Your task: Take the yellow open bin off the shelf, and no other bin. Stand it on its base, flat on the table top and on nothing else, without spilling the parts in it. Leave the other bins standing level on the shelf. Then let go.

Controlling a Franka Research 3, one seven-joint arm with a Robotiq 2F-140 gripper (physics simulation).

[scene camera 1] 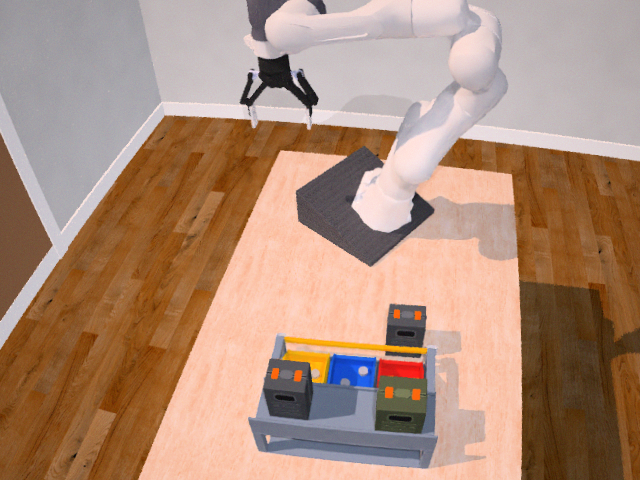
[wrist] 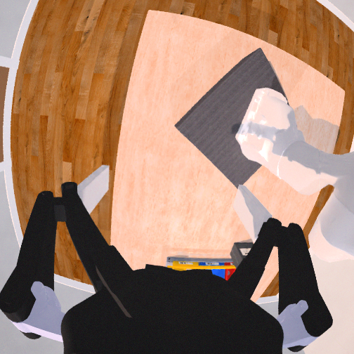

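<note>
The yellow open bin (scene camera 1: 310, 360) sits at the left end of the shelf (scene camera 1: 341, 427), with a pale round part showing in it. A dark box in front hides some of it. The blue bin (scene camera 1: 353, 365) with pale parts stands beside it, then the red bin (scene camera 1: 400, 367), partly behind a green box. My gripper (scene camera 1: 281, 125) (wrist: 173, 186) is open and empty, fingers pointing down, high up and far behind the shelf. In the wrist view the shelf's bins show partly at the bottom edge, mostly hidden by the gripper body.
A yellow rail (scene camera 1: 356, 345) runs along the shelf's robot side. A dark box (scene camera 1: 287, 388) and a green box (scene camera 1: 401, 405) stand on the shelf's front part. Another dark box (scene camera 1: 406, 329) (wrist: 242, 250) stands on the table (scene camera 1: 310, 289) (wrist: 150, 150) behind the red bin. The robot stands on a dark block (scene camera 1: 330, 206) (wrist: 215, 120).
</note>
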